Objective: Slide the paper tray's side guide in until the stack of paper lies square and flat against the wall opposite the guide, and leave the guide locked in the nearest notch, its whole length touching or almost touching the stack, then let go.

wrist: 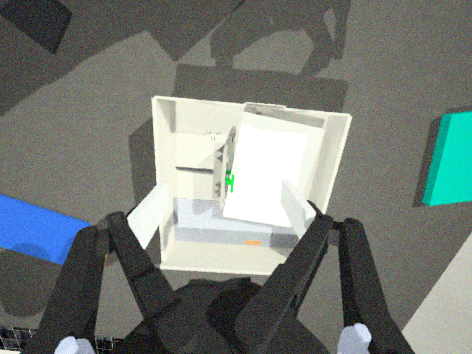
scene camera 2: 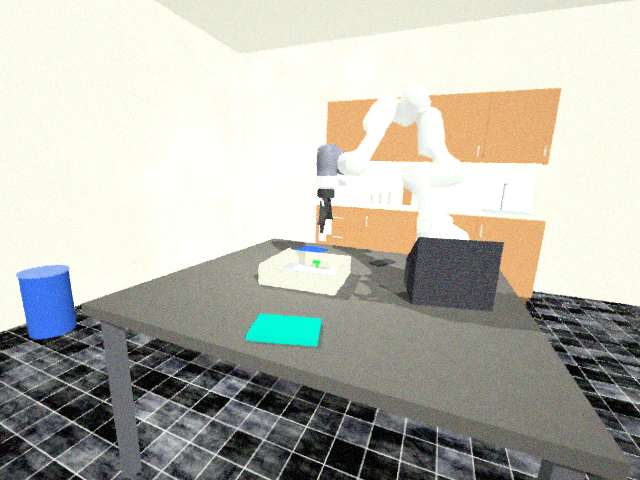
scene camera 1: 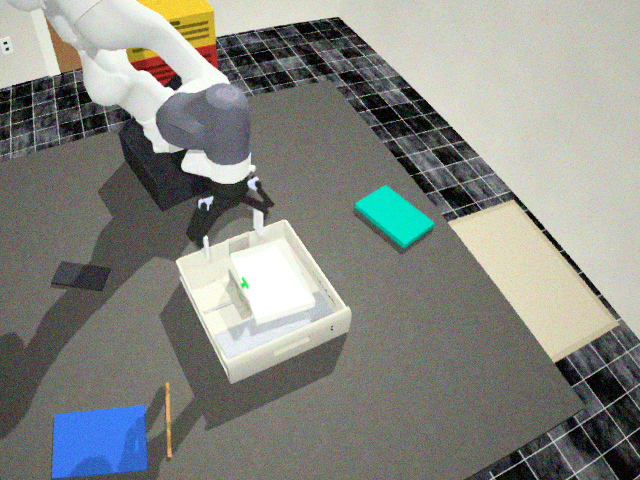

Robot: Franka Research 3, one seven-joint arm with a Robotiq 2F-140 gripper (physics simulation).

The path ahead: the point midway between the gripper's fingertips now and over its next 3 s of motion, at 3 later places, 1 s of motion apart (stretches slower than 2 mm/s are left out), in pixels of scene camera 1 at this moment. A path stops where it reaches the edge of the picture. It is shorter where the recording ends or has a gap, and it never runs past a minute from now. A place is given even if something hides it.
My gripper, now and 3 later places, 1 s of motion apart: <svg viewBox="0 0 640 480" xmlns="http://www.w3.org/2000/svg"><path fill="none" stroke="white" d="M232 242L229 261L233 272L240 278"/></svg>
